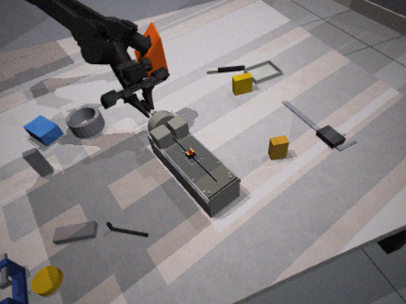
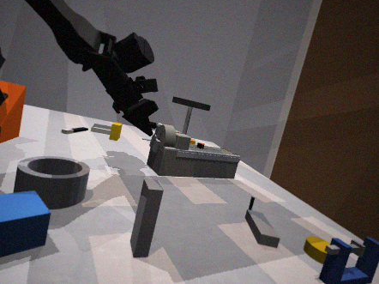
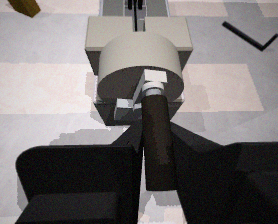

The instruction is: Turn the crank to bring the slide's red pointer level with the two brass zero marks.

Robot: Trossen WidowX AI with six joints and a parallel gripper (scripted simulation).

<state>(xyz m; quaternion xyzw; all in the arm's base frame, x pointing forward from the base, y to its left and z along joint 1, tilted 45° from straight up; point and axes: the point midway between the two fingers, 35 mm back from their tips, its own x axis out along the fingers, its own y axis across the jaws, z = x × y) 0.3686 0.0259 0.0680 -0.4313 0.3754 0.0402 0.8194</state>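
Now: the dark crank handle 20 mm behind my gripper tip, 10 mm to the right of it and 20 mm above it. From my gripper tip the other things lie so: black hex key: 250 mm ahead, 120 mm to the right, 80 mm below; then blue block: 140 mm behind, 340 mm to the right, 70 mm below; then red pointer: 150 mm ahead, 80 mm to the left, 10 mm below.
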